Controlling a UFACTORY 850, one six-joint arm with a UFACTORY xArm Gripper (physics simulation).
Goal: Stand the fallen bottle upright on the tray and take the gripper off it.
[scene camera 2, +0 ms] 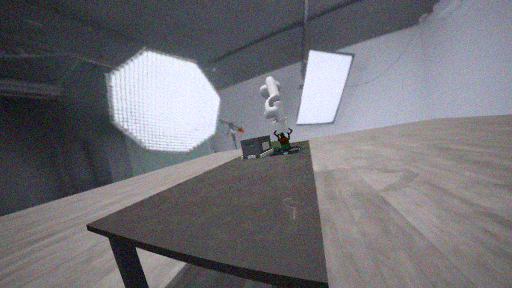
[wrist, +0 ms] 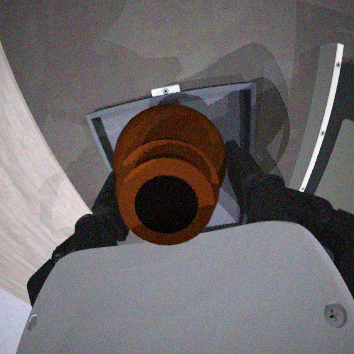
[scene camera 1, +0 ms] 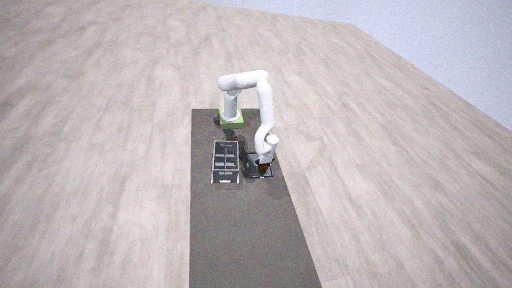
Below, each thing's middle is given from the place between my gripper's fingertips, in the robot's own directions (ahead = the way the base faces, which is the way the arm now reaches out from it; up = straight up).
Labels:
Now: hand 10 mm above the brown bottle (wrist: 169,160).

